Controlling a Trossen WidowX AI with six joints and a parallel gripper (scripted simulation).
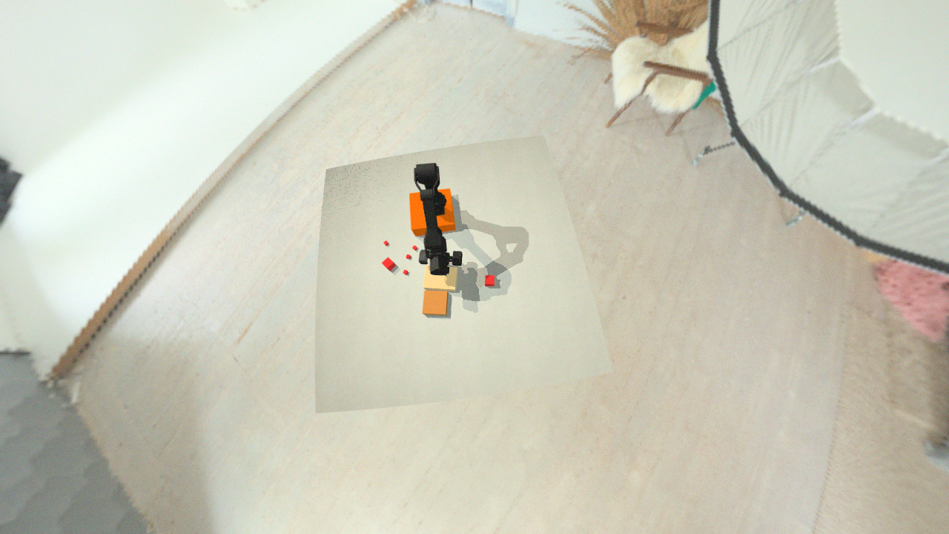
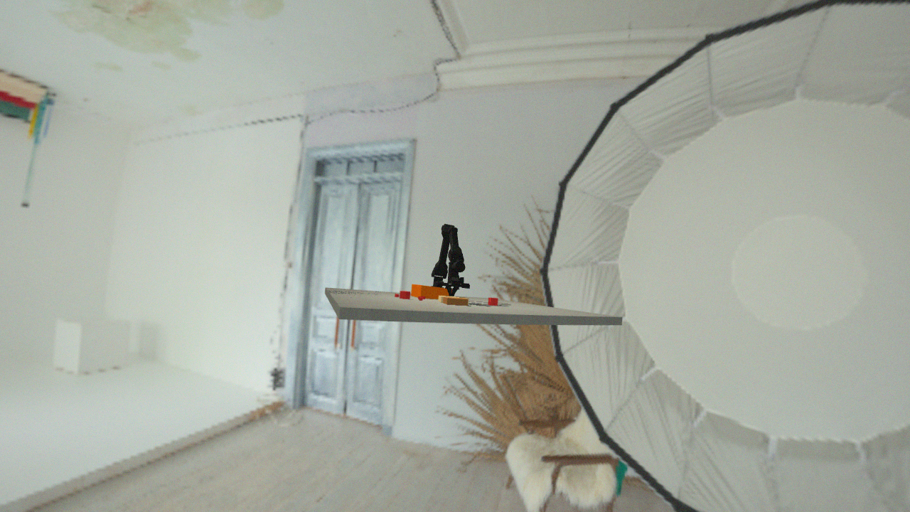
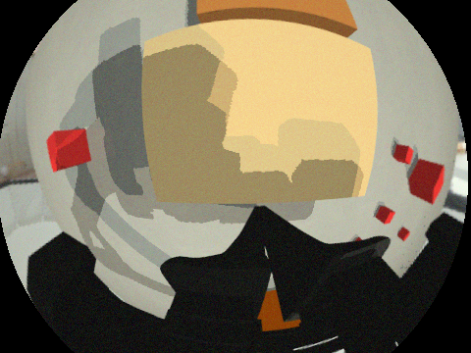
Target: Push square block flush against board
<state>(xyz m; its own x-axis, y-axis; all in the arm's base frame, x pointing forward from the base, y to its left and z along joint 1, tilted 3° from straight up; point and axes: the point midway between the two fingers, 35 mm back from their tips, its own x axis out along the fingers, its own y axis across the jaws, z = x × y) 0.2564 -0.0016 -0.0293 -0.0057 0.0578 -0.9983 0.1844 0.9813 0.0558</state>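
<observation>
My gripper tip is now 7 cm short of the pale tan flat board, 2 cm to the left of it and 1 cm below it. Also, from my gripper tip: darker orange square block 18 cm ahead, 5 cm to the right, 1 cm above.
</observation>
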